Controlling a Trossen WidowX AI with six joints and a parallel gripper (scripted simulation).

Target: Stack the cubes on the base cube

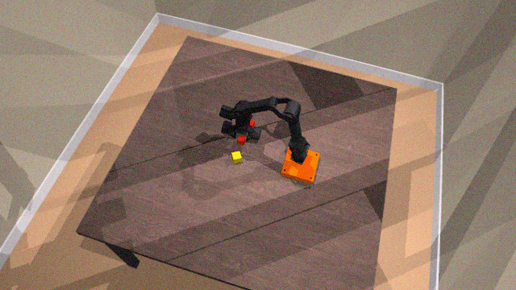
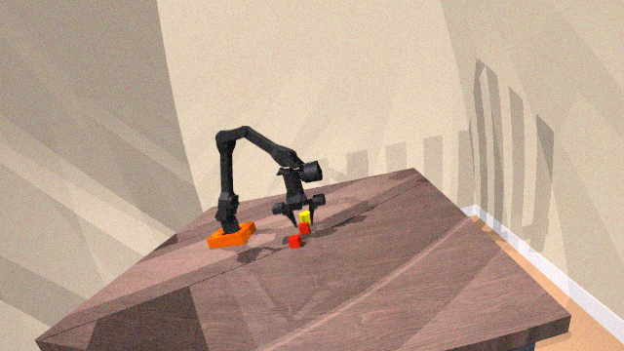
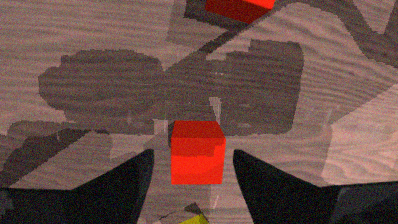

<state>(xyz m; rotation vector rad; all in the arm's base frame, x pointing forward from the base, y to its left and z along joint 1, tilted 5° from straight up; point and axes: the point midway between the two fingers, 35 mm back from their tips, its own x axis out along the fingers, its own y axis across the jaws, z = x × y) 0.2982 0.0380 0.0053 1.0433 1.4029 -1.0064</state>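
Right now my gripper tip is 10 cm to the right of the yellow cube and 3 cm past it.
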